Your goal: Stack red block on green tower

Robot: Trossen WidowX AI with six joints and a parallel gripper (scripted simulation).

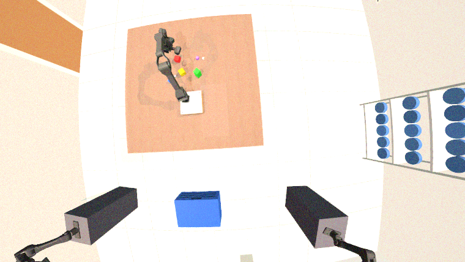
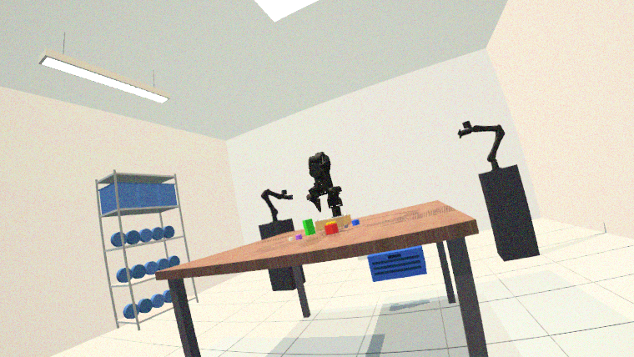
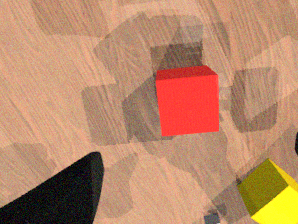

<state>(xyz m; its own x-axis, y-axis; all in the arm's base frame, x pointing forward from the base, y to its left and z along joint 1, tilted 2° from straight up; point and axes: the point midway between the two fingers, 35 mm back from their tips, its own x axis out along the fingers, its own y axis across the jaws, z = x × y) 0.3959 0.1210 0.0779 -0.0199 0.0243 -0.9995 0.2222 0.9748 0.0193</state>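
The red block is 9 cm below my gripper tip. From my gripper tip the other things lie so: yellow block (14 cm behind, 6 cm to the right, 9 cm below); then small blue block (21 cm behind, 5 cm to the left, 10 cm below); then purple ball (1 cm ahead, 19 cm to the right, 10 cm below).
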